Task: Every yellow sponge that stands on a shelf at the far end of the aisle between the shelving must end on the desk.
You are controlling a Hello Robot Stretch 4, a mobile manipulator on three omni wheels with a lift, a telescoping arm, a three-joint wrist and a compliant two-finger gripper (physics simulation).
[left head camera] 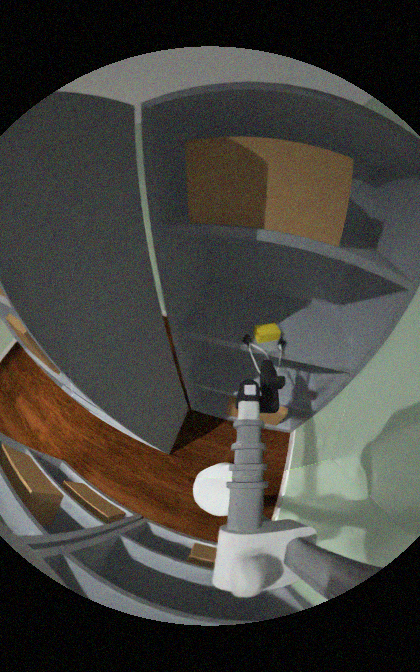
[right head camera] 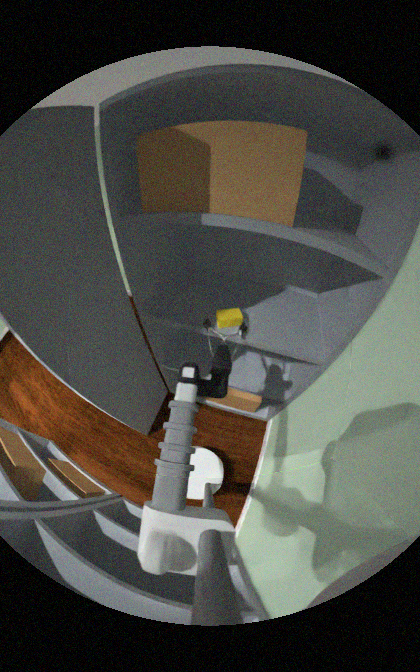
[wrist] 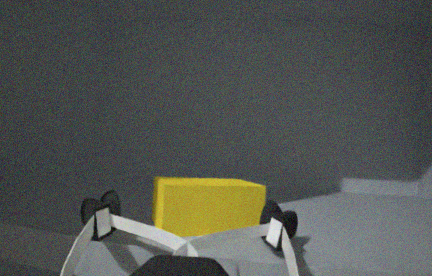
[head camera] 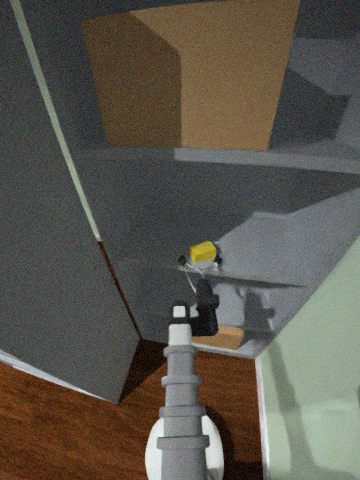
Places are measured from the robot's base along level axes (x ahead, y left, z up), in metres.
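Where they show: gripper, fingertip midpoint: [wrist: 191, 212] [head camera: 199, 256].
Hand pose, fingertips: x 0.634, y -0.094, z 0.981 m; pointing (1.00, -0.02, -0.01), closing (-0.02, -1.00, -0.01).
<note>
Each offset is from my fingertips to the top centre of the thing.
A yellow sponge @(dx +0.023, dy -0.015, dz +0.027 m) [head camera: 203, 252] [left head camera: 267, 332] [right head camera: 229, 317] [wrist: 212, 207] lies on a middle shelf of the grey shelving. My gripper [head camera: 200, 261] [left head camera: 264, 342] [right head camera: 226, 327] [wrist: 191, 212] is open at the front of that shelf. Its two dark fingertips stand apart on either side of the sponge's near side; in the wrist view the right fingertip overlaps the sponge's right edge, and a gap shows between the left fingertip and the sponge. Whether a fingertip touches it I cannot tell. The desk does not show in these views.
A large cardboard box @(dx +0.125, dy +0.041, dz +0.710 m) [head camera: 225, 75] [left head camera: 307, 190] [right head camera: 255, 175] stands on the shelf above. A flatter box @(dx +0.085, dy -0.137, dz -0.662 m) [head camera: 227, 337] [right head camera: 240, 400] lies on a low shelf below. A tall grey panel [head camera: 50, 250] [left head camera: 75, 250] stands at the left, a pale green wall [head camera: 320, 375] at the right.
</note>
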